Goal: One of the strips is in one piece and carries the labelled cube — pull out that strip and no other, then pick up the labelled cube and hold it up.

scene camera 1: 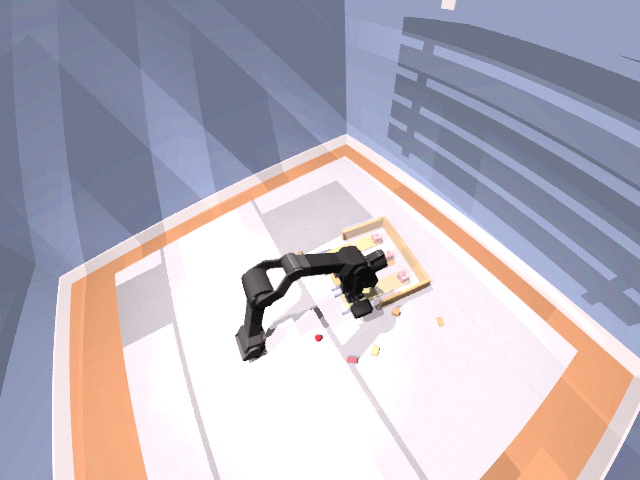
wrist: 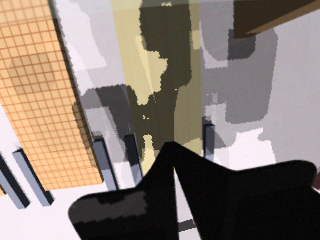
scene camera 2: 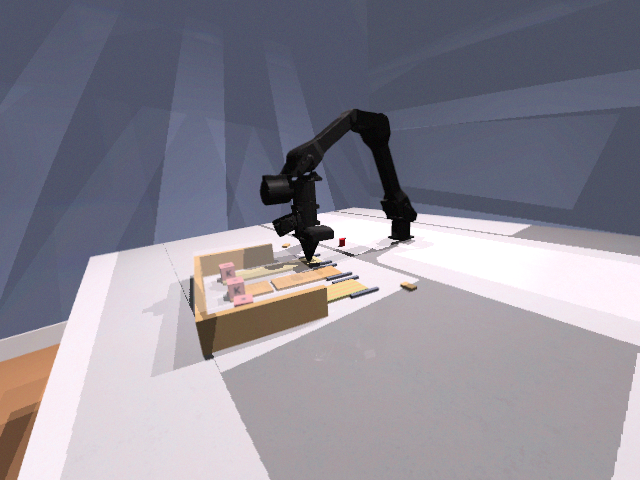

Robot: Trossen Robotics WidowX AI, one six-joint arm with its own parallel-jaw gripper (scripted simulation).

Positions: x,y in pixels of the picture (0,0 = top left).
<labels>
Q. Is my gripper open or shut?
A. Shut.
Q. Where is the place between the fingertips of my gripper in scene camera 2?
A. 309,260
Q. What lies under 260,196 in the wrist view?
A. My gripper.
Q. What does my gripper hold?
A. Nothing.
</labels>
